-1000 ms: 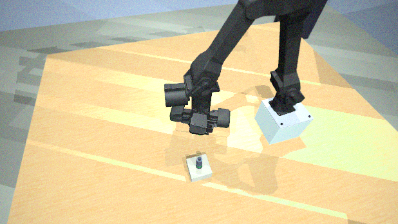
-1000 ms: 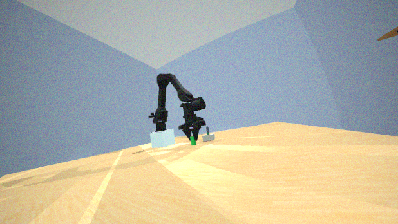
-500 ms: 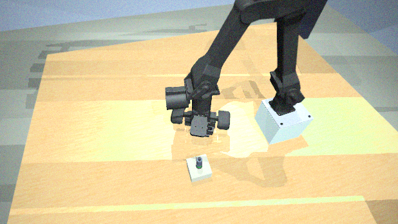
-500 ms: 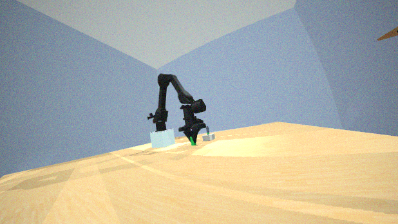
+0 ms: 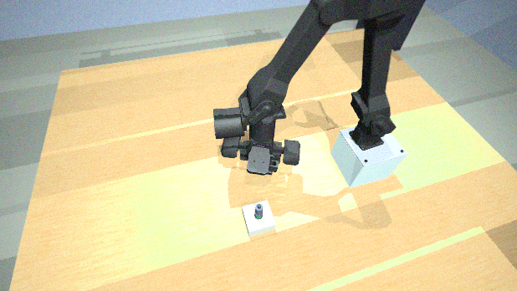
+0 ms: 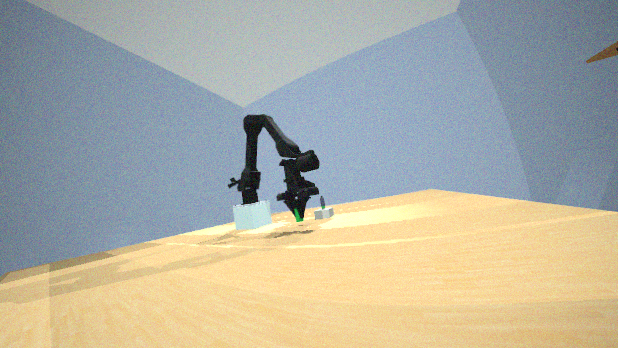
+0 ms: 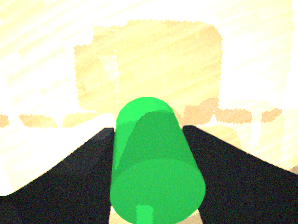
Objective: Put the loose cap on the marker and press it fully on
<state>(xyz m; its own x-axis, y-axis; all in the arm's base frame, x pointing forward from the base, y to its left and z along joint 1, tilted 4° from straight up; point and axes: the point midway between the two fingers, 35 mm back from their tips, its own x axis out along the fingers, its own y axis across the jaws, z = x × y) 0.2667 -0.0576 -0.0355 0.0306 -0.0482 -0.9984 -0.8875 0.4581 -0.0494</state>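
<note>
The holder block is 50 mm ahead of my gripper tip, 130 mm to the left of it and 10 mm below it. Round my gripper tip: green cap (10 mm above).
</note>
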